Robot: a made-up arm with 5 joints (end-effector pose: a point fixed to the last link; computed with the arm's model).
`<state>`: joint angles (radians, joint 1 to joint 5).
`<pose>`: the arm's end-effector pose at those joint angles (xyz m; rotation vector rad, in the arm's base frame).
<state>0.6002 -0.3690 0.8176 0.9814 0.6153</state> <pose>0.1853 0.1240 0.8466 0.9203 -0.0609 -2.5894</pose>
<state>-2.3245 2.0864 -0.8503 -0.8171 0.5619</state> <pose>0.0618 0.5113 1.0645 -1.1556 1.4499 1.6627</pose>
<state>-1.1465 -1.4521 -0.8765 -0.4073 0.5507</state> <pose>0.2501 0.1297 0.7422 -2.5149 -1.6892 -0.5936</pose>
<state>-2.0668 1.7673 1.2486 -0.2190 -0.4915</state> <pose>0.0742 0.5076 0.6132 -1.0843 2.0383 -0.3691</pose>
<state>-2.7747 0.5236 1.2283 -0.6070 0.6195</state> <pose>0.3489 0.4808 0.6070 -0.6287 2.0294 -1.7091</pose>
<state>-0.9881 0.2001 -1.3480 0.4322 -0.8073</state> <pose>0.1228 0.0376 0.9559 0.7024 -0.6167 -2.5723</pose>
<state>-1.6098 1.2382 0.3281 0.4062 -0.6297</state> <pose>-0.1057 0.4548 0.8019 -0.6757 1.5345 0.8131</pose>
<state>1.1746 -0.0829 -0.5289 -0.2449 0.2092</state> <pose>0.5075 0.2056 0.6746 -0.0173 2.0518 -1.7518</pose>
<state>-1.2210 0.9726 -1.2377 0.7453 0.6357</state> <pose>0.0669 0.1655 1.0231 0.6280 -0.7092 -1.6374</pose>
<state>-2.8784 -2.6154 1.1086 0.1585 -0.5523</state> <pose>0.3522 0.5694 0.7256 1.7756 2.5042 0.0300</pose>
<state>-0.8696 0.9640 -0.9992 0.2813 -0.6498</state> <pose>0.0785 0.1024 1.0795 0.2788 -1.1627 -2.6429</pose>
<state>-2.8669 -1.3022 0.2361 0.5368 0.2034</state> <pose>0.2862 0.3148 0.6651 -2.2085 0.3730 -0.8062</pose>
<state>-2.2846 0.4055 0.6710 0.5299 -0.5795</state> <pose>0.1219 0.4875 0.5982 -0.8773 0.6143 -0.0411</pose>
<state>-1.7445 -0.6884 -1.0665 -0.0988 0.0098</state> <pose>0.0320 0.1180 0.7922 2.6423 0.2143 -1.0110</pose>
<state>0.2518 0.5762 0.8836 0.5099 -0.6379</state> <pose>0.1003 0.0831 0.8887 -0.8475 0.7613 2.3779</pose>
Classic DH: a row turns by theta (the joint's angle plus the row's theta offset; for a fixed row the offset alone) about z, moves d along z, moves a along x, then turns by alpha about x. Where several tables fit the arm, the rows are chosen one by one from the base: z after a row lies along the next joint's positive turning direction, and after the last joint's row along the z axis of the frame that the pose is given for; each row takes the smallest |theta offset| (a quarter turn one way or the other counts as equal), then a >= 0, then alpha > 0; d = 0 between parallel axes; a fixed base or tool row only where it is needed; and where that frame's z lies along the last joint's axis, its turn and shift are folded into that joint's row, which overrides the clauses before.
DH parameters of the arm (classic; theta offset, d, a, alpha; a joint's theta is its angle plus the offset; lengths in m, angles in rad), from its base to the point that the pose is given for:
base (fixed): -0.208 0.3023 0.1438 -0.6107
joint 1: -1.1631 0.6527 0.1377 1.69
joint 2: -0.5784 0.0104 0.0072 1.7091
joint 3: 0.3621 0.0897 0.2329 -1.535
joint 4: -1.5565 0.0524 -0.0847 -1.7391
joint 5: -0.4158 0.0143 0.022 1.1538
tool (fixed): -0.2781 -0.0436 0 0

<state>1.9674 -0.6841 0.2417 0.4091 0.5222</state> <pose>0.3701 0.2198 0.6726 -0.4740 1.5110 -2.1167</pose>
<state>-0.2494 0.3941 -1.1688 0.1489 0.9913</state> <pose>0.3454 0.0822 0.9939 1.3451 1.0162 -0.9659</pose>
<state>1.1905 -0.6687 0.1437 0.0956 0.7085</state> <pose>0.3446 0.1135 0.7247 -0.7968 -1.6996 2.3944</pose>
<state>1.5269 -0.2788 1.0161 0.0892 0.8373</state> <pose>0.3772 0.1305 0.8576 1.0674 0.7394 -2.5349</pose>
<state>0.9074 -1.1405 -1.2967 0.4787 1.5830</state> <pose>0.3841 0.3086 0.6938 -1.6824 -2.0365 -0.1224</pose>
